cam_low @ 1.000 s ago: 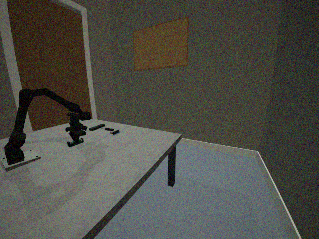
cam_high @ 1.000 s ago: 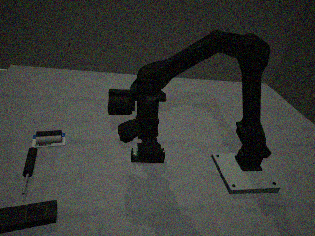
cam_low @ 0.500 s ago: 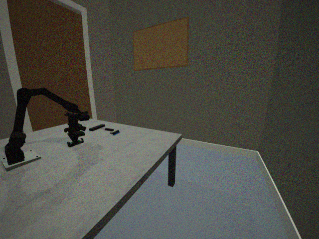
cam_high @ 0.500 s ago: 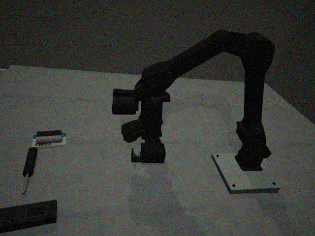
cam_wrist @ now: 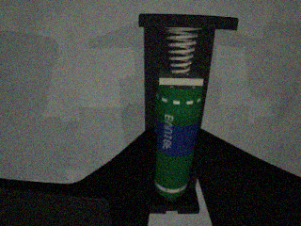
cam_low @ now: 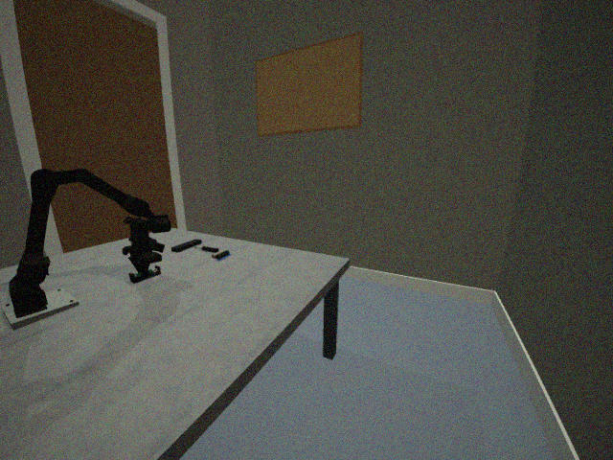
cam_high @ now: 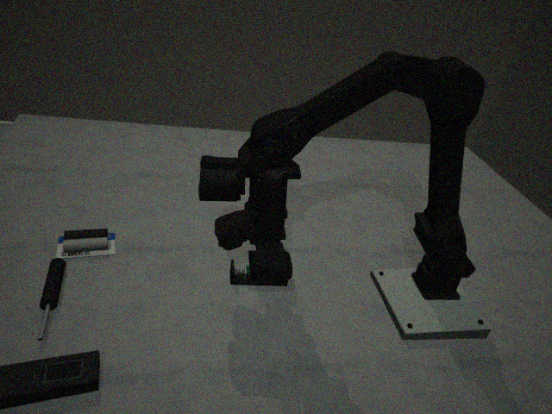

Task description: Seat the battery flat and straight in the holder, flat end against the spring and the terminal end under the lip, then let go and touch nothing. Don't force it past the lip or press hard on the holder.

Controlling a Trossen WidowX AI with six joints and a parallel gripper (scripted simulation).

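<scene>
Now: the battery 10 mm above my gripper tip. Also, from my gripper tip: card: 300 mm ahead, 70 mm to the right; then screwdriver: 320 mm ahead, 70 mm to the left; then flat black box: 310 mm ahead, 200 mm to the left, 10 mm above.
</scene>
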